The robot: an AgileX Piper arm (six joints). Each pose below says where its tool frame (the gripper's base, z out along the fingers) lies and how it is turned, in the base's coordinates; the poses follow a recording.
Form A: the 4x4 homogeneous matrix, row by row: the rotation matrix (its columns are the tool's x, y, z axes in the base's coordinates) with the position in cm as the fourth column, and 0 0 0 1 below. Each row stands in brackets.
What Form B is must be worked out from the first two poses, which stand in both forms.
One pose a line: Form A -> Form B
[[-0.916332 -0.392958 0.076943 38.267], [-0.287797 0.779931 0.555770 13.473], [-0.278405 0.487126 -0.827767 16.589], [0 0 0 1]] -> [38.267 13.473 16.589 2.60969 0.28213 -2.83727]
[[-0.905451 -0.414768 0.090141 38.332], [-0.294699 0.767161 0.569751 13.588], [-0.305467 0.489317 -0.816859 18.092], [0 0 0 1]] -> [38.332 13.588 18.092 2.60189 0.31043 -2.82693]
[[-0.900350 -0.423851 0.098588 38.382], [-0.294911 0.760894 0.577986 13.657], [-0.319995 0.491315 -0.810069 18.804], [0 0 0 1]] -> [38.382 13.657 18.804 2.59640 0.32572 -2.82505]
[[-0.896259 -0.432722 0.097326 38.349], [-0.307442 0.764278 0.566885 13.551], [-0.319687 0.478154 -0.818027 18.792], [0 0 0 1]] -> [38.349 13.551 18.792 2.61263 0.32540 -2.81114]
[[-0.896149 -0.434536 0.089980 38.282], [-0.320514 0.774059 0.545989 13.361], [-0.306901 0.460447 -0.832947 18.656], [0 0 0 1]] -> [38.282 13.361 18.656 2.63661 0.31194 -2.79811]
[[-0.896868 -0.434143 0.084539 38.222], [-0.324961 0.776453 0.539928 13.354], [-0.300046 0.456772 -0.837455 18.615], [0 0 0 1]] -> [38.222 13.354 18.615 2.64227 0.30474 -2.79398]
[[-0.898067 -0.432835 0.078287 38.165], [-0.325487 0.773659 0.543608 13.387], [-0.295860 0.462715 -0.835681 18.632], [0 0 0 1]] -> [38.165 13.387 18.632 2.63591 0.30036 -2.79389]
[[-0.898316 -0.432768 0.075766 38.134], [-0.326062 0.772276 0.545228 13.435], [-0.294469 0.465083 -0.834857 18.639], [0 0 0 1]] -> [38.134 13.435 18.639 2.63333 0.29890 -2.79341]
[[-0.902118 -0.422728 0.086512 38.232], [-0.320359 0.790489 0.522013 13.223], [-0.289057 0.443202 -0.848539 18.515], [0 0 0 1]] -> [38.232 13.223 18.515 2.66026 0.29324 -2.80037]
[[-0.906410 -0.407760 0.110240 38.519], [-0.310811 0.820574 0.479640 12.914], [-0.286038 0.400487 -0.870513 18.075], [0 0 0 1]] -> [38.519 12.914 18.075 2.71041 0.29009 -2.81125]
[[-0.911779 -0.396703 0.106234 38.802], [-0.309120 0.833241 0.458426 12.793], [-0.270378 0.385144 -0.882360 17.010], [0 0 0 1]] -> [38.802 12.793 17.010 2.73003 0.27379 -2.81472]
